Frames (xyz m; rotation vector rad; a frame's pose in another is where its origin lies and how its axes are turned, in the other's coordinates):
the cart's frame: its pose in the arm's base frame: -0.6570 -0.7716 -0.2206 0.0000 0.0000 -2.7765
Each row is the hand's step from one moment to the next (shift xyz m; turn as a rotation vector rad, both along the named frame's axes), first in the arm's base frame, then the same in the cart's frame.
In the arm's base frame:
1: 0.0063 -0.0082 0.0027 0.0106 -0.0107 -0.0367
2: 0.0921 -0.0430 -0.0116 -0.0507 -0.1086 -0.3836
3: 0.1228 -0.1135 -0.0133 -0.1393 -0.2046 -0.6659
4: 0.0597 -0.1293 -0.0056 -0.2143 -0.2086 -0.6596
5: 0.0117 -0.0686 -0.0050 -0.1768 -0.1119 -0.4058
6: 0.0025 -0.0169 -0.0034 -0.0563 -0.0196 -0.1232
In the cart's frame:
1: -0.0030 0.0099 0.0027 -0.0061 0.0138 -0.0367
2: -0.0707 0.0730 -0.0116 0.0861 0.0833 -0.3836
3: -0.0742 0.1499 -0.0133 0.2032 0.1414 -0.6659
4: -0.0096 0.1421 -0.0056 0.2747 0.1183 -0.6596
5: 0.0136 0.0683 -0.0050 0.2051 0.0414 -0.4058
6: 0.0037 0.0167 -0.0034 0.0596 -0.0018 -0.1232

